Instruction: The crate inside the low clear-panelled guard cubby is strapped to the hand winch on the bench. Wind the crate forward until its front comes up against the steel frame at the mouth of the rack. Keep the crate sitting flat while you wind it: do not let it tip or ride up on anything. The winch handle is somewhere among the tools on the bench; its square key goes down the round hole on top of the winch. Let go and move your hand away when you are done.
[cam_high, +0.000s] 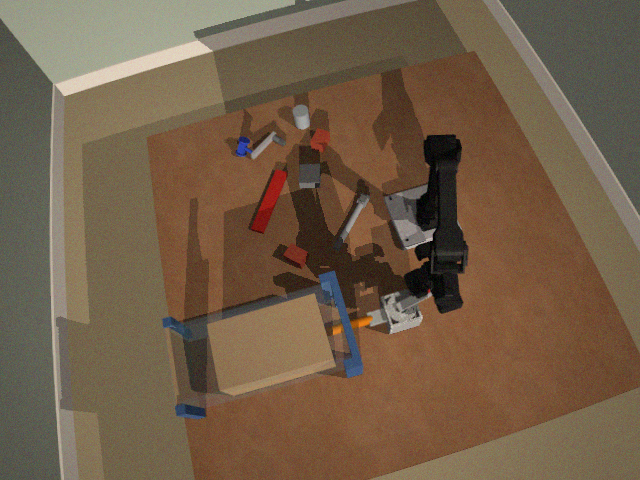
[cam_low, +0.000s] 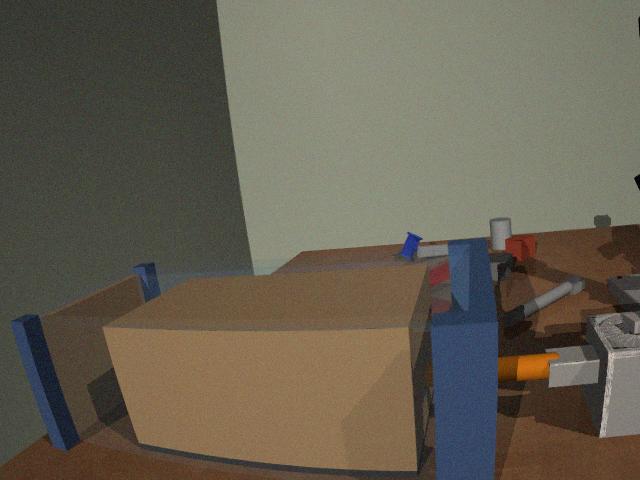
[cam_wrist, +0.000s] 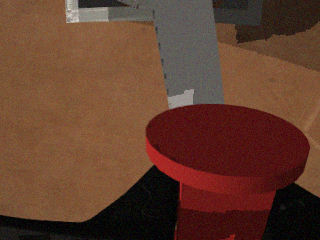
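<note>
Now: gripper tip 4 cm short of the winch handle, 1 cm to the right of it and 1 cm above it. The rest, counted from my gripper tip: red knob: 2 cm above; then grey winch: 8 cm ahead, 1 cm to the left, 8 cm below; then blue frame: 26 cm ahead, 2 cm to the left, 1 cm below.
</note>
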